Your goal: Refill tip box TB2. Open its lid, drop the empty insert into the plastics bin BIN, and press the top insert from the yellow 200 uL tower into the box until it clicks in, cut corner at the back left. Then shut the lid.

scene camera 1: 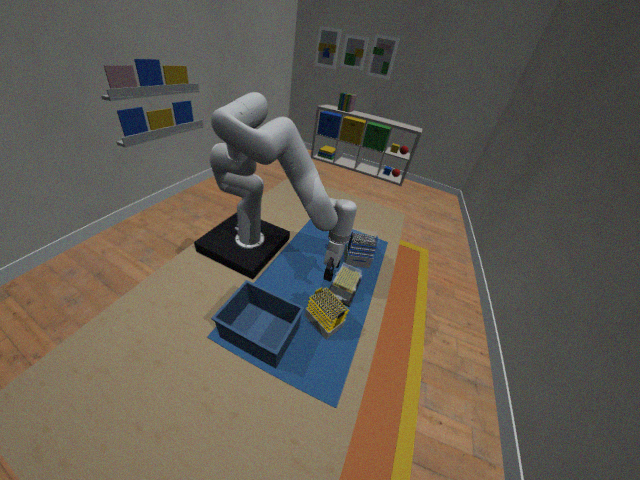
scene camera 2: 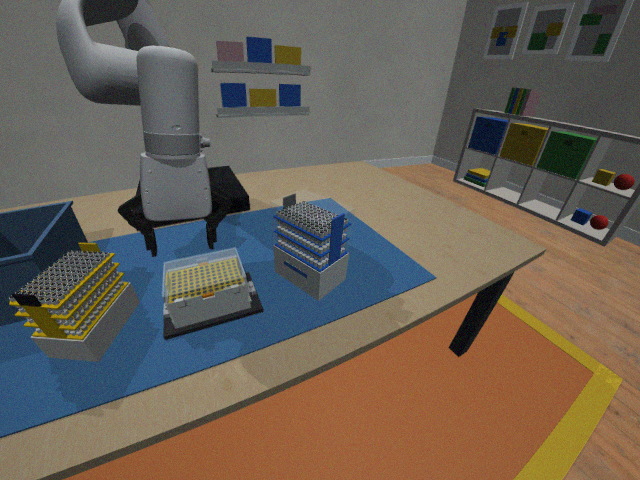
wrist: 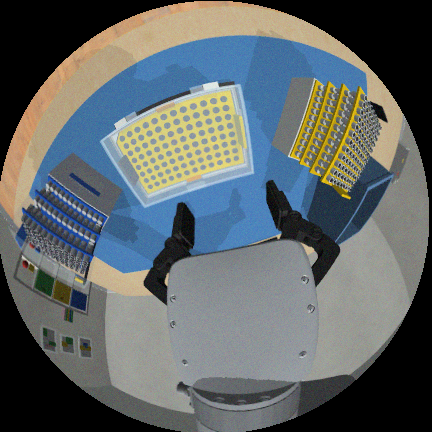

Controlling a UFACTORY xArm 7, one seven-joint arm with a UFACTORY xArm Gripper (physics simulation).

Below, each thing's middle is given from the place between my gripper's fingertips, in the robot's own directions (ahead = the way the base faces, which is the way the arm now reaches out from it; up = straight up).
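As for the clear lid (scene camera 2: 198, 275), my hand is 6 cm short of it and 1 cm above it, and it is also 4 cm to the right of the lid. Going by their middles, the lid is the nearest to my hand of the things named here. The blue bin (scene camera 2: 43, 234) is 32 cm to the right of my hand, 6 cm behind it and 2 cm below it.
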